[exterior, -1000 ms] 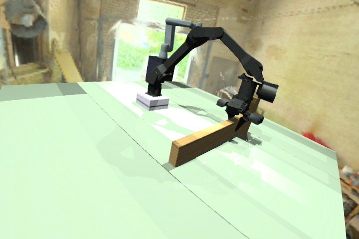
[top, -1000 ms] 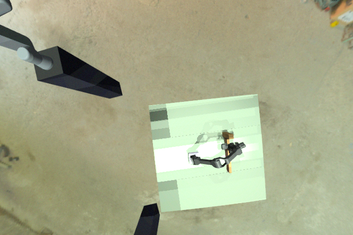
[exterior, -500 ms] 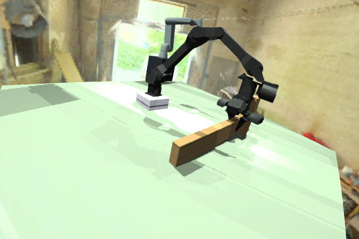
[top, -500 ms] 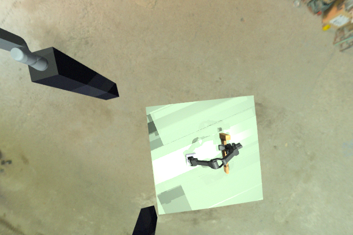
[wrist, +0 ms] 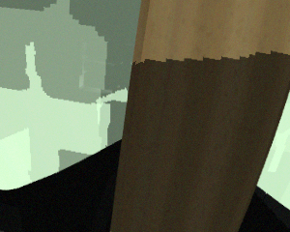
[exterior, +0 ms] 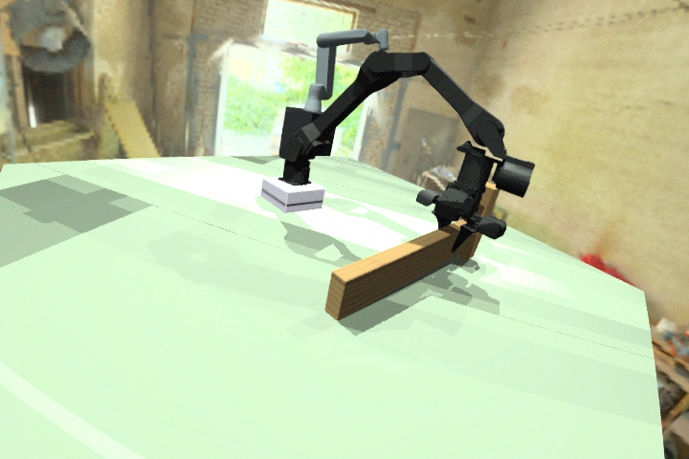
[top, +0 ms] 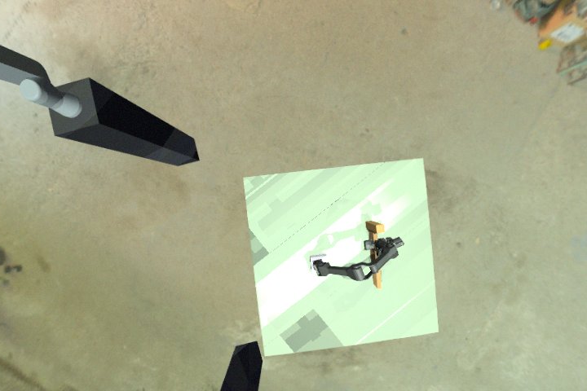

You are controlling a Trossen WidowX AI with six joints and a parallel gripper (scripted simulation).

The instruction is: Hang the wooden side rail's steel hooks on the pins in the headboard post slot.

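Now: the headboard post 10 mm ahead of my gripper tip, 110 mm to the left of it and 40 mm above it.
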